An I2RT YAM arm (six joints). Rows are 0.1 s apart.
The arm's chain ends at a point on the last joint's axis. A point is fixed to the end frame.
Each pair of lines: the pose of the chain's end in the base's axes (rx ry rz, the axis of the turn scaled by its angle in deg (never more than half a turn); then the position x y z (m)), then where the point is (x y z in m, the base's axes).
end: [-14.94 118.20 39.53 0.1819 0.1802 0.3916]
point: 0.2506 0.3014 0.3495
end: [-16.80 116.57 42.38 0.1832 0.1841 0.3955]
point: 0.2474 0.3092 0.3580
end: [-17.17 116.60 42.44 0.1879 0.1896 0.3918]
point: 0.2515 0.3149 0.3541
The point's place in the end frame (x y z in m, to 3 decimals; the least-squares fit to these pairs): 0.006 0.054 0.135
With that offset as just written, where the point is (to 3 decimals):
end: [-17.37 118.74 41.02 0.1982 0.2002 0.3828]
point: 0.261 0.324 0.340
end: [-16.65 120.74 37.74 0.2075 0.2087 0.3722]
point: 0.273 0.329 0.323
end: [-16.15 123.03 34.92 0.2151 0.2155 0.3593]
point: 0.282 0.332 0.303
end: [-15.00 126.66 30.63 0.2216 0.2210 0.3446]
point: 0.291 0.331 0.279
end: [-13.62 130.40 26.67 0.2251 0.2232 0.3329]
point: 0.295 0.327 0.258
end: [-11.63 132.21 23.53 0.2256 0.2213 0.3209]
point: 0.297 0.319 0.241
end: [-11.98 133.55 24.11 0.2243 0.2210 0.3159]
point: 0.293 0.320 0.234
